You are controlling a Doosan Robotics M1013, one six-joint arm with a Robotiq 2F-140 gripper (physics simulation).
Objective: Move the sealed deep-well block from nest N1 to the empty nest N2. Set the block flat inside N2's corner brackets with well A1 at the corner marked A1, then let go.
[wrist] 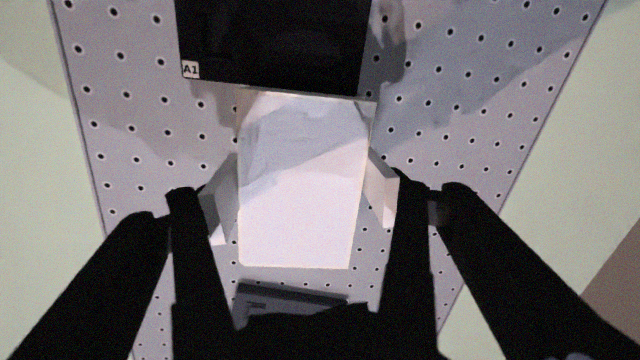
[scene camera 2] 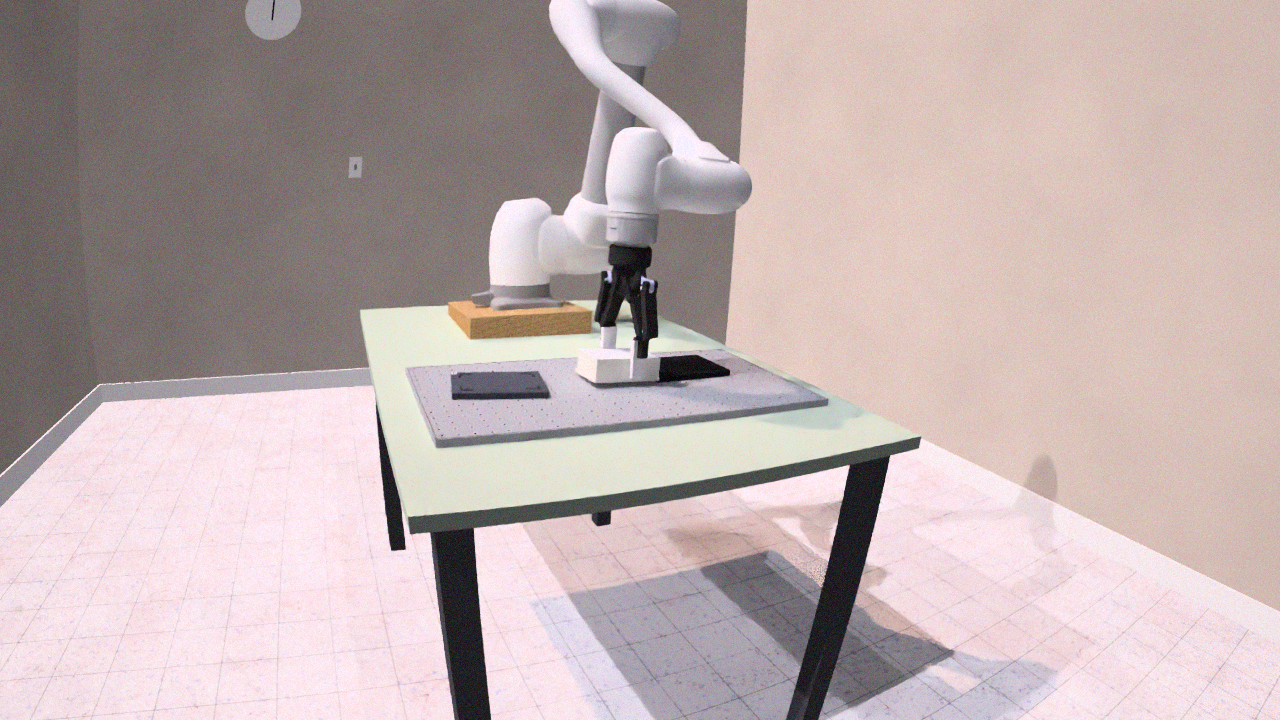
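Where they show: gripper, fingertip midpoint: [wrist: 300,166] [scene camera 2: 621,370]; arm's base, link origin: [scene camera 2: 519,304].
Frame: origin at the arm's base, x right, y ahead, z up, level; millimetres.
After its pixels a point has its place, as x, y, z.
The sealed deep-well block [scene camera 2: 604,367] @[22, 622, 6] [wrist: 300,215] @[-7, 580, 18] is white with a smooth top. My gripper [scene camera 2: 623,351] @[-31, 578, -14] [wrist: 300,166] @[-31, 578, -14] is shut on it, with one pale pad at each long side. The block is low over the pegboard, between the two nests; any small gap under it is hard to see. A black nest [scene camera 2: 698,366] @[-199, 567, -20] [wrist: 275,45] @[-111, 552, -20] is at the right in the scene view and at the top of the wrist view, with an A1 label [wrist: 190,69] @[-88, 498, -20] at a corner. A dark grey nest [scene camera 2: 498,385] @[205, 599, -20] [wrist: 290,301] @[123, 586, -20] is at the left, partly hidden in the wrist view. Nest numbers are not readable.
The grey perforated board [scene camera 2: 572,420] @[129, 758, -32] [wrist: 150,90] @[-69, 466, -32] carries both nests and lies on the pale green table [scene camera 2: 662,474] @[74, 948, -45]. The arm's base stands on a wooden block [scene camera 2: 528,322] @[25, 167, -11] at the back of the table. Arm shadows fall across the board.
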